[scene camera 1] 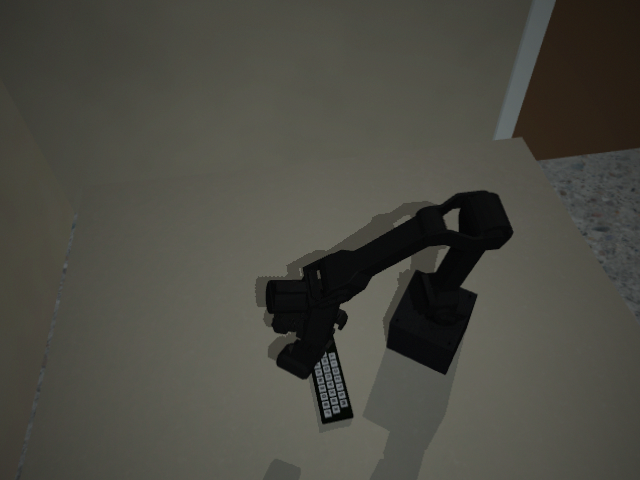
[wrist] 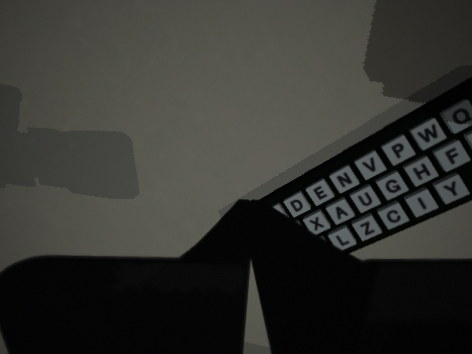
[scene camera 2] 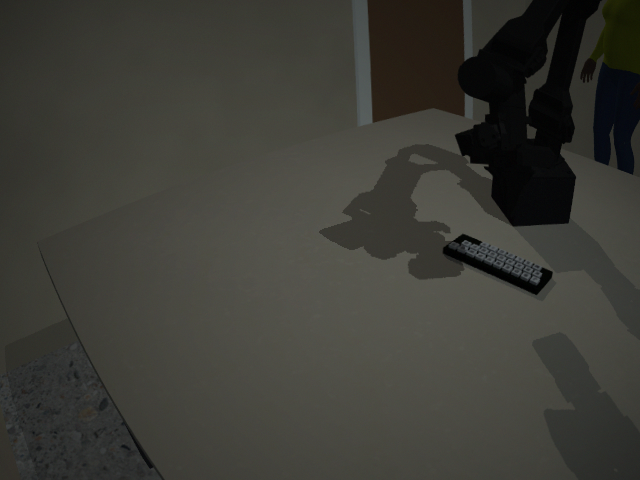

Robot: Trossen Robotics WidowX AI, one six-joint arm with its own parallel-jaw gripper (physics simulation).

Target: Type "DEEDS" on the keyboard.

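Where they show: gripper, fingertip midpoint: (wrist: 248,211) (scene camera 2: 509,217); arm's base at its link origin: (scene camera 1: 443,314).
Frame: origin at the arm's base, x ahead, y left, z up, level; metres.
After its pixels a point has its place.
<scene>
The black keyboard (scene camera 1: 331,384) {x 0.232, y 0.110, z -0.100 m} (scene camera 2: 497,263) {x 0.257, y 0.100, z -0.101 m} (wrist: 392,185) {x 0.243, y 0.074, z -0.101 m} with pale letter keys lies flat on the table. In the wrist view it slants up to the right and runs out of the frame; D, E, N, V, P, W and Q show in its upper row, with X, A, U, G, H, F and L, Z, C, I, Y below. My gripper (wrist: 248,211) {x 0.281, y 0.129, z -0.001 m} is shut and empty. In the wrist view its dark fingers cover the keyboard's left end, including the S key. The arm hides the keyboard's far end in scene camera 1. Height above the keys and any contact are unclear.
The arm's box-shaped base (scene camera 1: 431,322) {x 0.027, y 0.019, z -0.002 m} (scene camera 2: 537,193) {x 0.069, y 0.035, z -0.050 m} stands on the table (scene camera 1: 180,310) {x 0.590, y -0.081, z -0.117 m} (scene camera 2: 258,310) {x 0.604, y -0.027, z -0.117 m} beside the keyboard. Arm shadows fall across the table. A person (scene camera 2: 617,77) in a yellow-green top stands behind the table at the right in scene camera 2.
</scene>
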